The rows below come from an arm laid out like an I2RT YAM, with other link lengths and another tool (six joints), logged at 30 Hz.
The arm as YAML. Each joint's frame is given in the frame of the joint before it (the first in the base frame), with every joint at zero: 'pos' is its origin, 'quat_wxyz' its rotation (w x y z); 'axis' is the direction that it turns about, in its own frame. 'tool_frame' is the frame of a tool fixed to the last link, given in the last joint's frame.
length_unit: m
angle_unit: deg
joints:
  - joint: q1
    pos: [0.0, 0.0, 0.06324]
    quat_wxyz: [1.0, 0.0, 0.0, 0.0]
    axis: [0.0, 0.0, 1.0]
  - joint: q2
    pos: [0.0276, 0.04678, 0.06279]
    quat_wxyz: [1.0, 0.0, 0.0, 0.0]
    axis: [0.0, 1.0, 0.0]
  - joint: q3
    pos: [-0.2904, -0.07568, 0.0]
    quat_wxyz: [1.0, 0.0, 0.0, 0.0]
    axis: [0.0, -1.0, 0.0]
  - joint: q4
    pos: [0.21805, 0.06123, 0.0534]
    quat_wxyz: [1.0, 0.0, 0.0, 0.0]
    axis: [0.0, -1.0, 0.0]
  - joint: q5
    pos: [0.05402, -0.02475, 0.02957]
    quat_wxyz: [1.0, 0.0, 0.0, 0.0]
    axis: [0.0, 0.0, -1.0]
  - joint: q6
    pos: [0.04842, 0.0, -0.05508]
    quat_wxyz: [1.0, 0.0, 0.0, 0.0]
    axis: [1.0, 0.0, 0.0]
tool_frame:
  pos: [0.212, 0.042, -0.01]
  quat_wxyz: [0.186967, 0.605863, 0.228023, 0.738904]
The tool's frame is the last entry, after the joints.
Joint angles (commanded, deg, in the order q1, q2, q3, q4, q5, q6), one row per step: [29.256 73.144 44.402 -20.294 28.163 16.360]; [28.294 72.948 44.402 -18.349 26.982 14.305]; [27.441 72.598 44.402 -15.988 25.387 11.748]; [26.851 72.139 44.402 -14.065 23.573 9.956]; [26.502 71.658 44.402 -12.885 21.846 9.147]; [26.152 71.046 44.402 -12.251 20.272 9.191]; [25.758 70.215 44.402 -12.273 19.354 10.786]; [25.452 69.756 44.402 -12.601 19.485 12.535]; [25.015 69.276 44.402 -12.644 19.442 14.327]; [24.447 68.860 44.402 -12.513 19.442 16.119]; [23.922 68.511 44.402 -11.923 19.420 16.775]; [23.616 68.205 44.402 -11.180 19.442 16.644]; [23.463 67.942 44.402 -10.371 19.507 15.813]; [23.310 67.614 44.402 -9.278 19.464 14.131]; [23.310 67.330 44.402 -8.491 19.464 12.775]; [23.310 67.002 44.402 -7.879 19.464 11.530]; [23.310 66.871 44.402 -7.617 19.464 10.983]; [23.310 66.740 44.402 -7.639 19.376 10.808]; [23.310 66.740 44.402 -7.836 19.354 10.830]
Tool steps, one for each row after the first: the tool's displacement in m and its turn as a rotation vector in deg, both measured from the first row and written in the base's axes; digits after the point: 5 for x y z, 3 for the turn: [0.00647 0.00288 0.00510 0.272 -1.208 1.182]; [0.01357 0.00859 0.01233 0.600 -2.824 3.084]; [0.01860 0.01596 0.01954 1.394 -4.274 4.921]; [0.02090 0.02321 0.02522 2.520 -5.254 6.335]; [0.02172 0.02897 0.03050 4.006 -5.991 7.120]; [0.02180 0.03082 0.03595 6.101 -6.595 6.415]; [0.02220 0.02815 0.03854 7.415 -6.864 4.919]; [0.02359 0.02583 0.04235 8.982 -7.383 3.410]; [0.02588 0.02269 0.04653 10.562 -8.034 1.753]; [0.02903 0.02036 0.05153 11.427 -8.975 0.894]; [0.03188 0.01927 0.05650 11.702 -9.966 0.716]; [0.03435 0.01894 0.06112 11.412 -10.936 1.080]; [0.03714 0.01926 0.06686 10.622 -12.153 2.039]; [0.03881 0.01998 0.07127 9.931 -13.069 2.883]; [0.03992 0.02044 0.07529 9.267 -13.874 3.641]; [0.04039 0.02062 0.07695 8.964 -14.211 3.969]; [0.04005 0.02091 0.07753 8.911 -14.282 4.142]; [0.03946 0.02076 0.07665 8.870 -14.094 4.142]
